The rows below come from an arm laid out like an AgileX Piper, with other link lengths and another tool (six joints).
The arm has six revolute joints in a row. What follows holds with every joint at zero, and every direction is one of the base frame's.
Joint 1 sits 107.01 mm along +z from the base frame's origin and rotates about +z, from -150 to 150 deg.
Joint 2 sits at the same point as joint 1 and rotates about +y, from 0 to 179.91 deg.
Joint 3 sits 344.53 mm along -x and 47.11 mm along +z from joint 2 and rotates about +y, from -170 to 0 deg.
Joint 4 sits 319.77 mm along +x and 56.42 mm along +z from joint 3 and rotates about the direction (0.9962, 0, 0.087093), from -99.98 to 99.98 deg.
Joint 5 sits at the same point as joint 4 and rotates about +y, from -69.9 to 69.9 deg.
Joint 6 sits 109.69 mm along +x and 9.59 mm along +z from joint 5 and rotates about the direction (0.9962, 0, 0.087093), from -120 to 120 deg.
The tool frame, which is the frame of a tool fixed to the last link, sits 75.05 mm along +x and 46 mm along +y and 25.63 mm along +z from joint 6; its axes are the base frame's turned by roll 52.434, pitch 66.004 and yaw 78.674 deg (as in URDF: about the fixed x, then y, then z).
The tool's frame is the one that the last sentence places.
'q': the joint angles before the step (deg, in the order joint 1, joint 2, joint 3, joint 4, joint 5, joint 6). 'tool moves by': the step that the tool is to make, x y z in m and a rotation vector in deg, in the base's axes. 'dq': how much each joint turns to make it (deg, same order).
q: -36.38, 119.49, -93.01, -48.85, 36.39, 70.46
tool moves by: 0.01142, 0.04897, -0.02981, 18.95, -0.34, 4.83
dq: 0.00, 0.00, -1.10, 31.64, 4.73, -24.00
